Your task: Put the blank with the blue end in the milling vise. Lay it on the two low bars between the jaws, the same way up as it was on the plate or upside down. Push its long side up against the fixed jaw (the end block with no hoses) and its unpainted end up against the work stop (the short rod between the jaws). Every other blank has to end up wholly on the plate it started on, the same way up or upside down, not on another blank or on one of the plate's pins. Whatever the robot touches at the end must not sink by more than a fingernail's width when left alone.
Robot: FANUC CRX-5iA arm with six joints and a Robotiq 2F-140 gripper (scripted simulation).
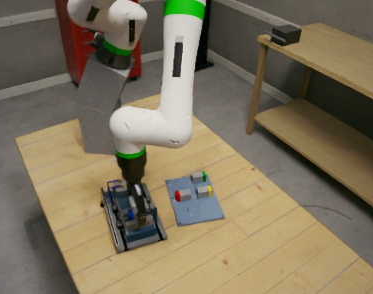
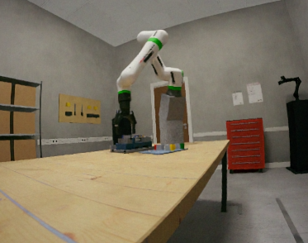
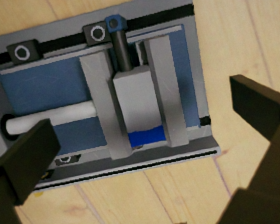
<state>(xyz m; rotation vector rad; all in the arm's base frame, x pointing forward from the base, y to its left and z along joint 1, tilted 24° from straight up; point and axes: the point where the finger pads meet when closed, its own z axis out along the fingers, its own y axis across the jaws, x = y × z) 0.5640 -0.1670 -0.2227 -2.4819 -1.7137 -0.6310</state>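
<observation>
The light grey jaw block lies 20 mm ahead of my hand, 10 mm to the right of it and 60 mm below it. Also, from my hand: red-ended blank (20 mm behind, 230 mm to the left, 110 mm below); dark work stop rod (10 mm ahead, 50 mm to the left, 40 mm below); hose-end block (160 mm behind, 50 mm to the left, 50 mm below).
</observation>
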